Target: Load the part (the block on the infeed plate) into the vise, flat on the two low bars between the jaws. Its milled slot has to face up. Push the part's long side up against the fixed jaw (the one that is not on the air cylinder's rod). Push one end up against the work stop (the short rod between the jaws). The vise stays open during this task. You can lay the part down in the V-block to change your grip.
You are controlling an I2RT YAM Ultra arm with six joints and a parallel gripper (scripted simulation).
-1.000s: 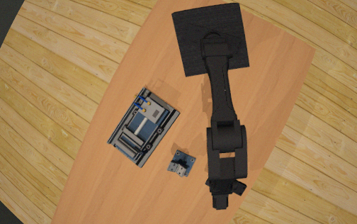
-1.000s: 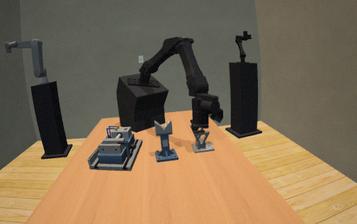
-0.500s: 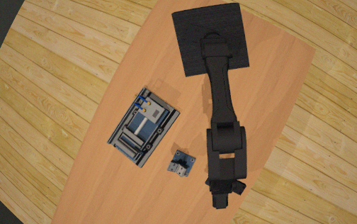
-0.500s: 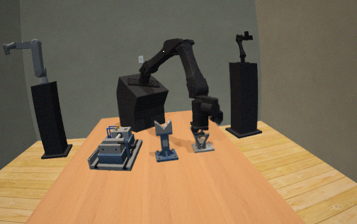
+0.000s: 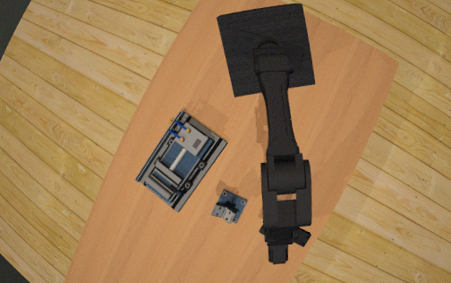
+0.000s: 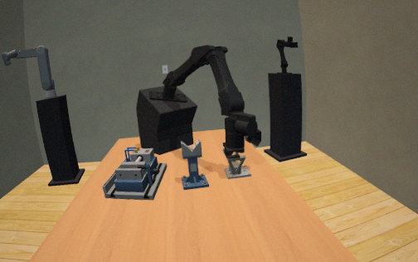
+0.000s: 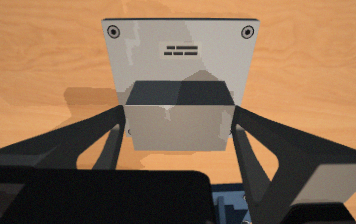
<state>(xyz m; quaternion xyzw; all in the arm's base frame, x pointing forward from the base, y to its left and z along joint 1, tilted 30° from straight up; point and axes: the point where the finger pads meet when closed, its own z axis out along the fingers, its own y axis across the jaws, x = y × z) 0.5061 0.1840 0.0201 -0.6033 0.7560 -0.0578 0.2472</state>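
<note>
Now: hand 1 cm above the part. From my hand the other things lie so: black rod (2 cm ahead, 35 cm to the right, 7 cm above); infeed plate (1 cm to the left, 2 cm below); vise (6 cm behind, 37 cm to the right, 2 cm above).
</note>
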